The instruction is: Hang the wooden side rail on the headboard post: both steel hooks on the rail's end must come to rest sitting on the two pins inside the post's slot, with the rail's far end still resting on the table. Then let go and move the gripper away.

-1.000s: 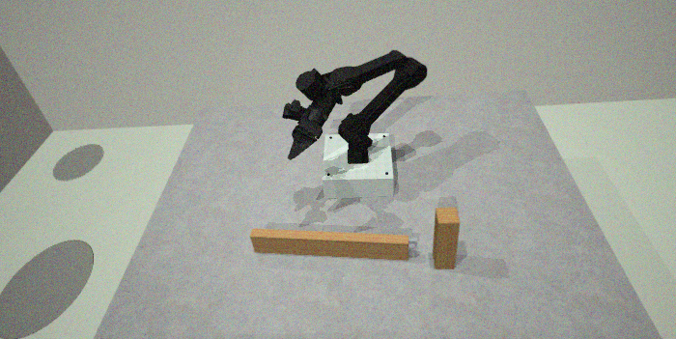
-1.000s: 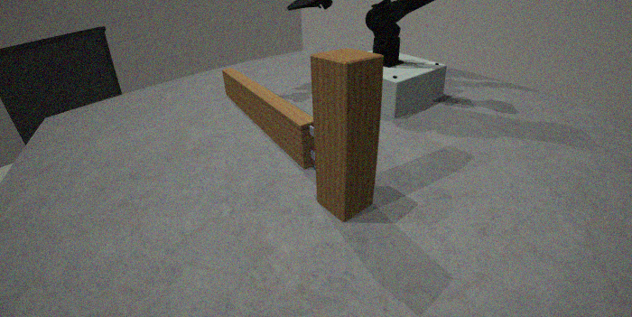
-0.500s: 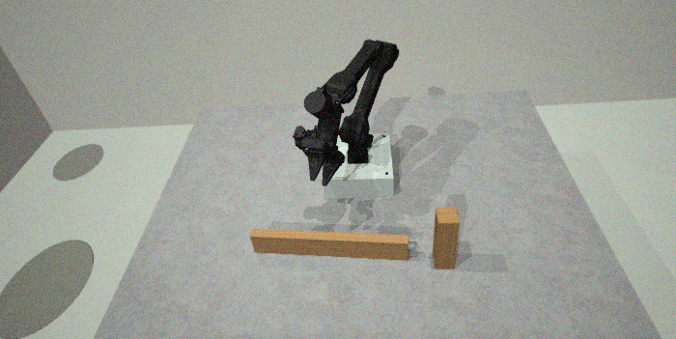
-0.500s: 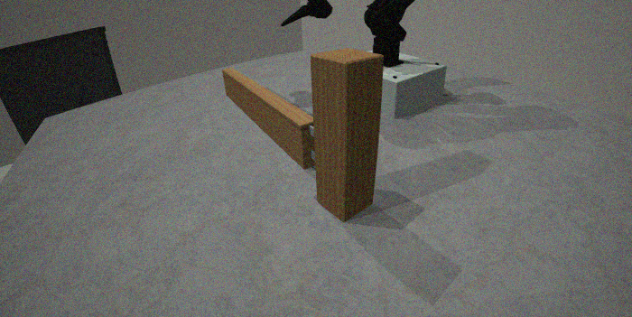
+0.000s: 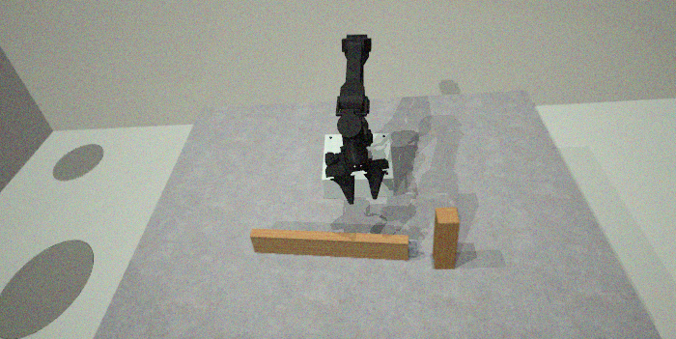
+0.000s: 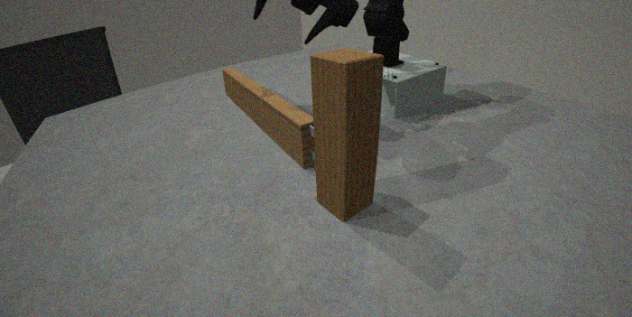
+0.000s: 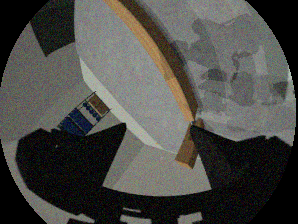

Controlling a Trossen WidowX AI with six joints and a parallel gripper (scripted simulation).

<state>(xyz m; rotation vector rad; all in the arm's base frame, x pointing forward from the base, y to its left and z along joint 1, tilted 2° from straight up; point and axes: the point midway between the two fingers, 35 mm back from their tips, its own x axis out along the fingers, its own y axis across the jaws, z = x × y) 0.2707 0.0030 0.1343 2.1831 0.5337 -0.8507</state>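
The headboard post lies 5 cm ahead of my gripper tip, 20 cm to the left of it and 10 cm below it.
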